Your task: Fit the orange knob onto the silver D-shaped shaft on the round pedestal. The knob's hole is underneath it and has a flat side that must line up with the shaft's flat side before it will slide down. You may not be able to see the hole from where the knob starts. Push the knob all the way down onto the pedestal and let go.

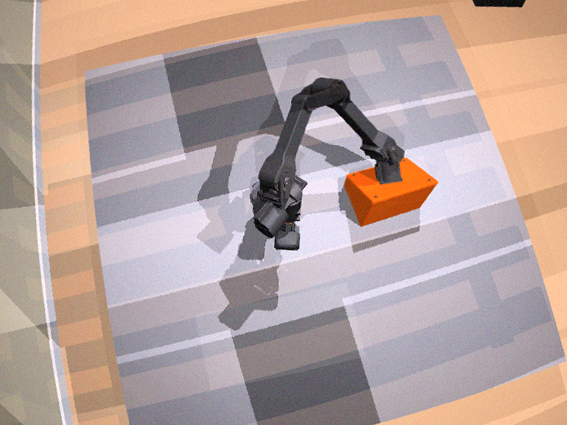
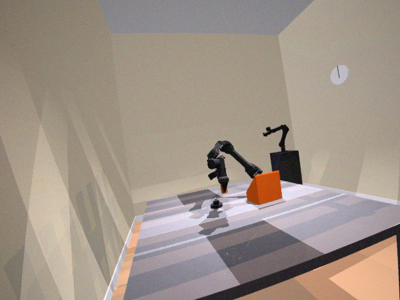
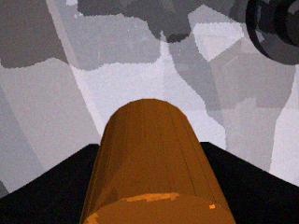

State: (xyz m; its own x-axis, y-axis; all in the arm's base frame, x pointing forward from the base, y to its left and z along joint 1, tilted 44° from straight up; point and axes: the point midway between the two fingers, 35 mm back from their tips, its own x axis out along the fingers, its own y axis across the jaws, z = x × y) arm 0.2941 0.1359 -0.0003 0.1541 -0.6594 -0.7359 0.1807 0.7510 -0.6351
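My gripper tip is 30 mm short of the dark round pedestal, 140 mm to the left of it and 110 mm above it. Round my gripper tip: orange knob 30 mm above.
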